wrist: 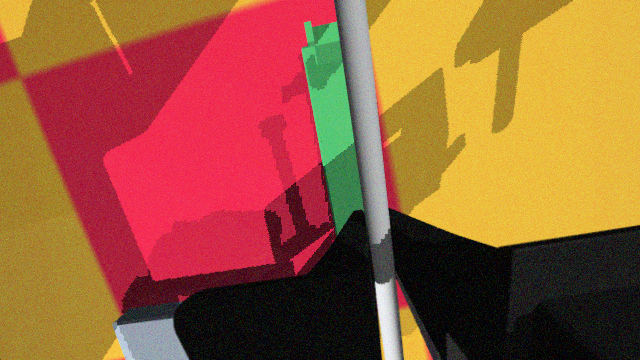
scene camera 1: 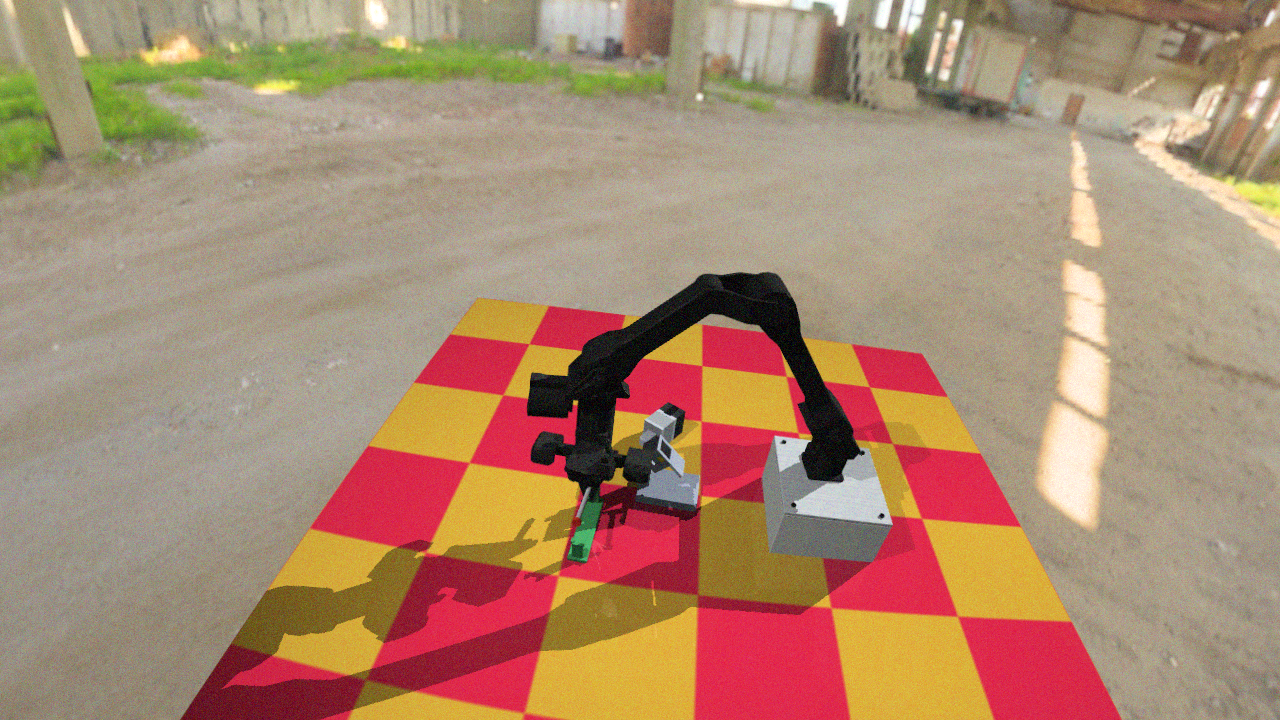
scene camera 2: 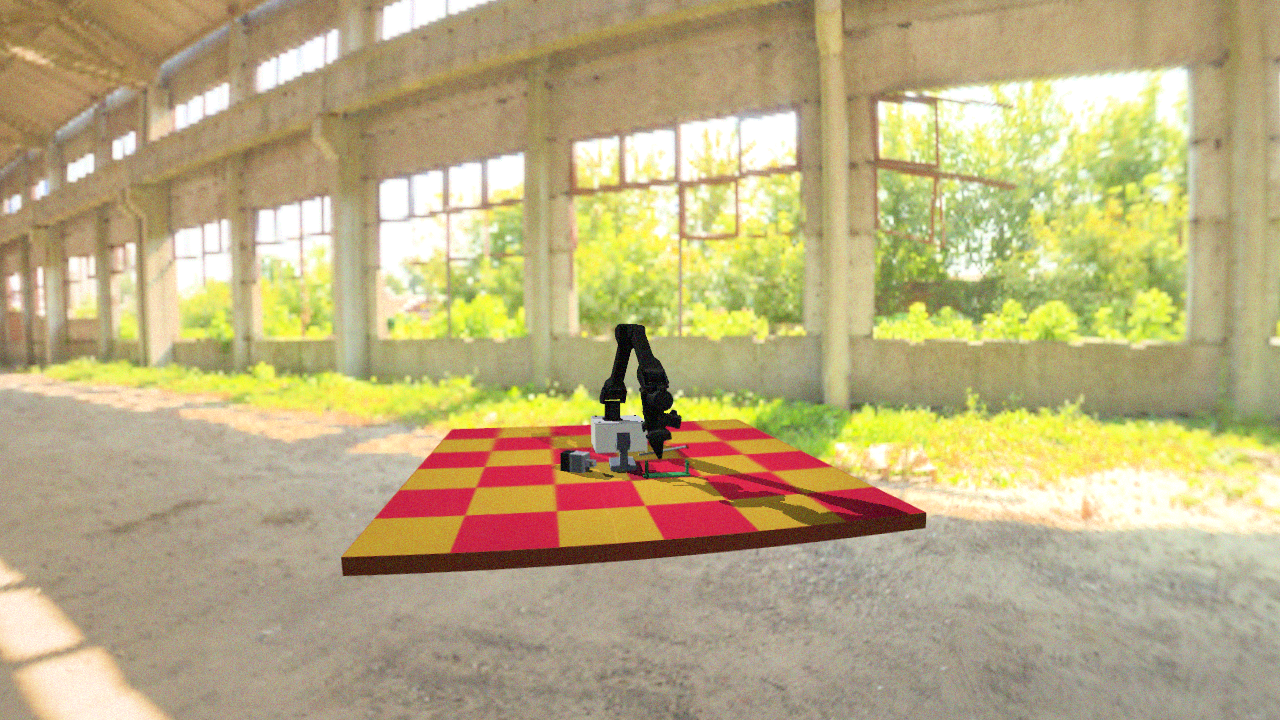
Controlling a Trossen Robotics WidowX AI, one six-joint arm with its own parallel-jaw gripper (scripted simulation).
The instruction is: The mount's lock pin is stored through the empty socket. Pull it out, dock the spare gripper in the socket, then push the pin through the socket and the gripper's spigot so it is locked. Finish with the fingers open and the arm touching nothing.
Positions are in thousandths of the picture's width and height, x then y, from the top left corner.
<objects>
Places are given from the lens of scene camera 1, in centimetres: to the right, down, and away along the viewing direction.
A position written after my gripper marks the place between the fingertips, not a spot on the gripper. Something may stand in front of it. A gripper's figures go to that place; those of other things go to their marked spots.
my gripper (scene camera 1: 460,692): -8, 23, 90
spare gripper (scene camera 1: 522,585): 6, 12, 109
</objects>
